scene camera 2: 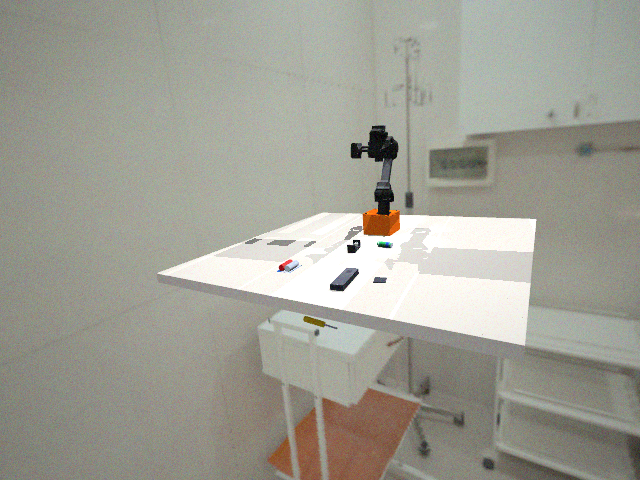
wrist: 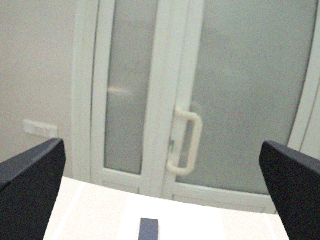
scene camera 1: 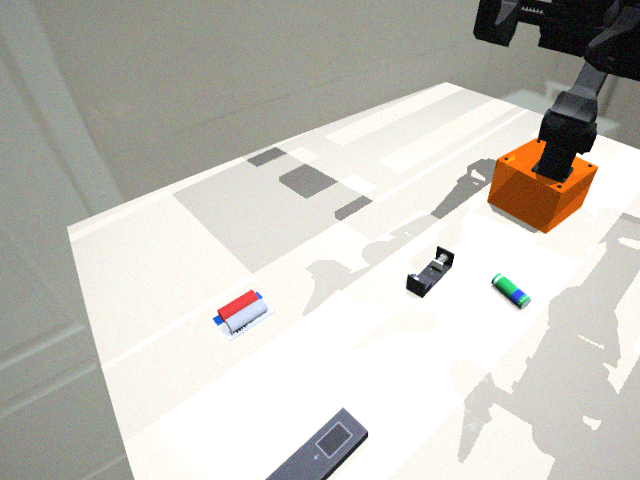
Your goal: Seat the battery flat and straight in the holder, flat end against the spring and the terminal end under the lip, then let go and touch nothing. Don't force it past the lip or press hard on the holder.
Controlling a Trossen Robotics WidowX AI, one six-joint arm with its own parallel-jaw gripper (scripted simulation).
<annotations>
My gripper shows in scene camera 2 (369,150), in the wrist view and in scene camera 1. The same spot on my gripper: (wrist: 38,171) is (scene camera 1: 599,35).
</annotations>
